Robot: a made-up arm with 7 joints. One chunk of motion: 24 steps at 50 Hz.
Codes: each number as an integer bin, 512 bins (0 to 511) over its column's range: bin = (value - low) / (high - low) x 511, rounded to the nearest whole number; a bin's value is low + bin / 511 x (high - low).
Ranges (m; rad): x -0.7..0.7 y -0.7..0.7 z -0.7..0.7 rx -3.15..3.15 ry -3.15..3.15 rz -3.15..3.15
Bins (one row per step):
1: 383 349 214 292 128 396
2: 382 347 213 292 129 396
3: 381 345 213 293 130 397
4: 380 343 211 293 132 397
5: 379 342 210 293 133 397
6: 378 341 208 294 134 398
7: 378 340 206 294 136 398
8: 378 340 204 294 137 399
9: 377 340 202 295 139 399
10: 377 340 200 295 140 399
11: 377 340 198 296 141 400
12: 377 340 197 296 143 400
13: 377 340 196 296 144 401
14: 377 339 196 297 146 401
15: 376 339 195 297 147 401
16: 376 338 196 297 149 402
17: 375 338 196 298 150 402
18: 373 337 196 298 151 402
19: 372 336 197 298 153 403
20: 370 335 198 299 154 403
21: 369 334 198 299 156 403
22: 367 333 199 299 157 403
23: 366 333 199 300 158 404
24: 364 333 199 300 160 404
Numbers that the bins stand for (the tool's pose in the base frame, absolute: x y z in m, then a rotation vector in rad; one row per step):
1: 0.3493 0.2562 -0.1137 0.4500 -1.5719 1.7322
2: 0.3466 0.2507 -0.1164 0.4500 -1.5596 1.7322
3: 0.3438 0.2452 -0.1164 0.4623 -1.5473 1.7445
4: 0.3411 0.2397 -0.1219 0.4623 -1.5226 1.7445
5: 0.3384 0.2370 -0.1247 0.4623 -1.5103 1.7445
6: 0.3356 0.2342 -0.1301 0.4747 -1.4979 1.7568
7: 0.3356 0.2315 -0.1356 0.4747 -1.4733 1.7568
8: 0.3356 0.2315 -0.1411 0.4747 -1.4610 1.7692
9: 0.3329 0.2315 -0.1466 0.4870 -1.4363 1.7692
10: 0.3329 0.2315 -0.1521 0.4870 -1.4240 1.7692
11: 0.3329 0.2315 -0.1575 0.4993 -1.4116 1.7815
12: 0.3329 0.2315 -0.1603 0.4993 -1.3870 1.7815
13: 0.3329 0.2315 -0.1630 0.4993 -1.3747 1.7938
14: 0.3329 0.2288 -0.1630 0.5116 -1.3500 1.7938
15: 0.3301 0.2288 -0.1658 0.5116 -1.3377 1.7938
16: 0.3301 0.2260 -0.1630 0.5116 -1.3130 1.8062
17: 0.3274 0.2260 -0.1630 0.5240 -1.3007 1.8062
18: 0.3219 0.2233 -0.1630 0.5240 -1.2884 1.8062
19: 0.3192 0.2205 -0.1603 0.5240 -1.2637 1.8185
20: 0.3137 0.2178 -0.1575 0.5363 -1.2514 1.8185
21: 0.3110 0.2151 -0.1575 0.5363 -1.2267 1.8185
22: 0.3055 0.2123 -0.1548 0.5363 -1.2144 1.8185
23: 0.3027 0.2123 -0.1548 0.5486 -1.2021 1.8308
24: 0.2973 0.2123 -0.1548 0.5486 -1.1774 1.8308

